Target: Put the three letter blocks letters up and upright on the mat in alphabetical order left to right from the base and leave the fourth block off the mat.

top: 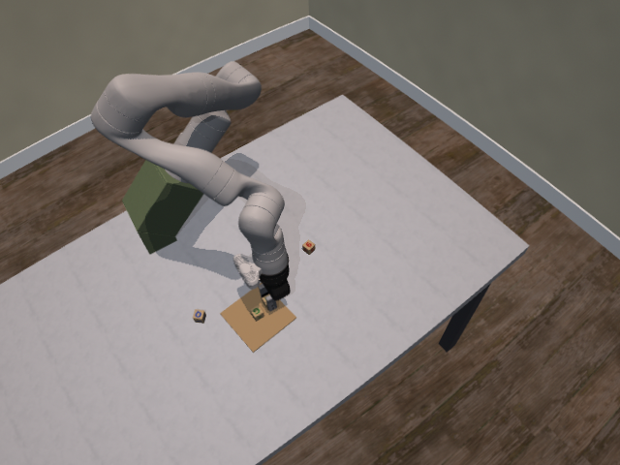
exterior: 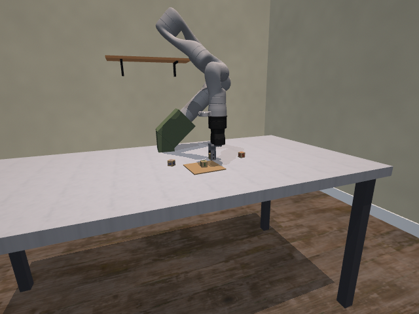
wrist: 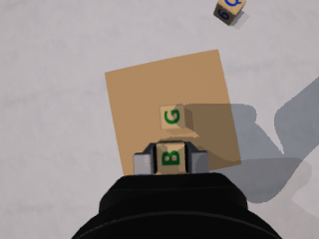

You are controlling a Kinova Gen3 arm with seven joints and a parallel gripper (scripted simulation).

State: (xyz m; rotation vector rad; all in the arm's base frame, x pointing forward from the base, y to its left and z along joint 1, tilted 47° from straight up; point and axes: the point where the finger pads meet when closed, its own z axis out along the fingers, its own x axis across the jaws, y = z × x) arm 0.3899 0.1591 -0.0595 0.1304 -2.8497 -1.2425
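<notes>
The tan mat is 50 mm below my hand and 40 mm to the right of it.
</notes>
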